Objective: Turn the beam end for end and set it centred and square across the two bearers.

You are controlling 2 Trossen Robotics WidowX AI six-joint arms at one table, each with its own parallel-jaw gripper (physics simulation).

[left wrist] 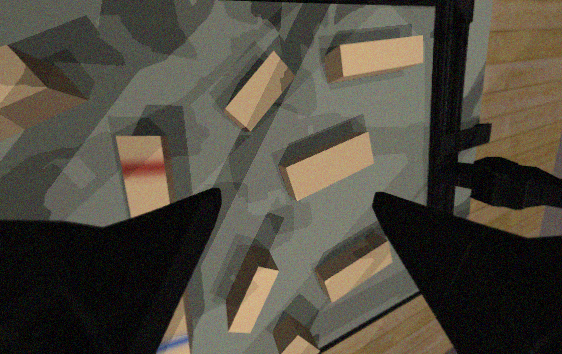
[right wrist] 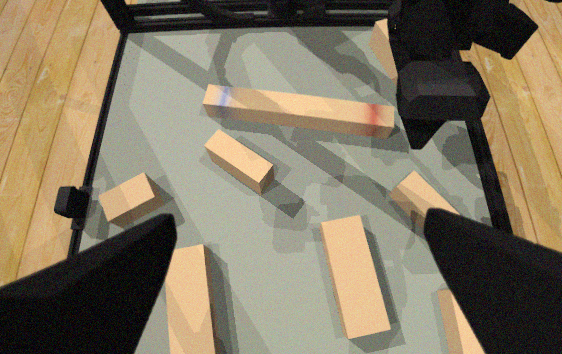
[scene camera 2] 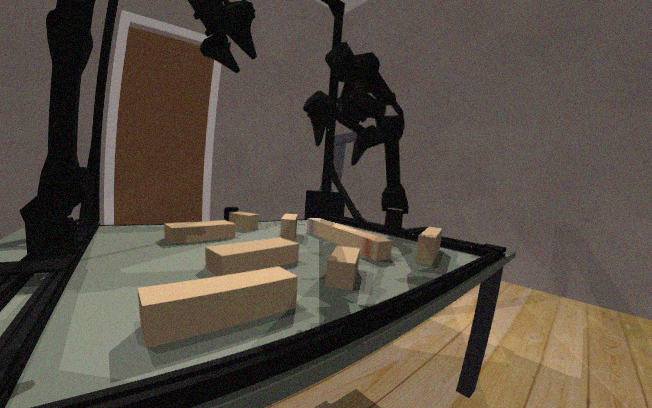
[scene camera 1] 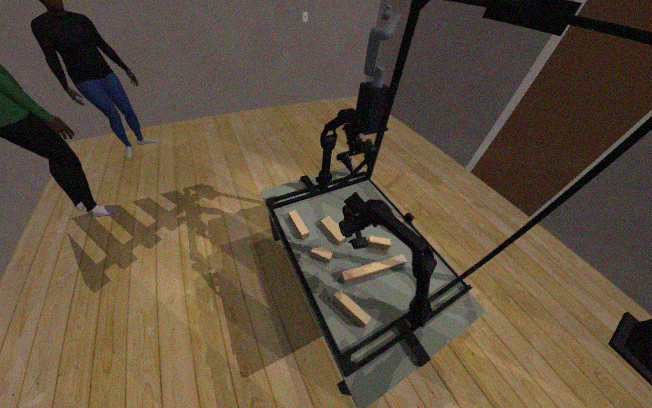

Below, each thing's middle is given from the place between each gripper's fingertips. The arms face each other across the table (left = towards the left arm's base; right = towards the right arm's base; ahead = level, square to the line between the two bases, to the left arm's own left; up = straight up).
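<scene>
The beam (scene camera 2: pixel 374 247) is 150 mm to the left of my left hand, and it's 120 mm behind that hand and 200 mm below it.
As for my right hand, it's 39 cm above the beam and 30 cm to the right of it, and it's 2 cm short of it too.
</scene>
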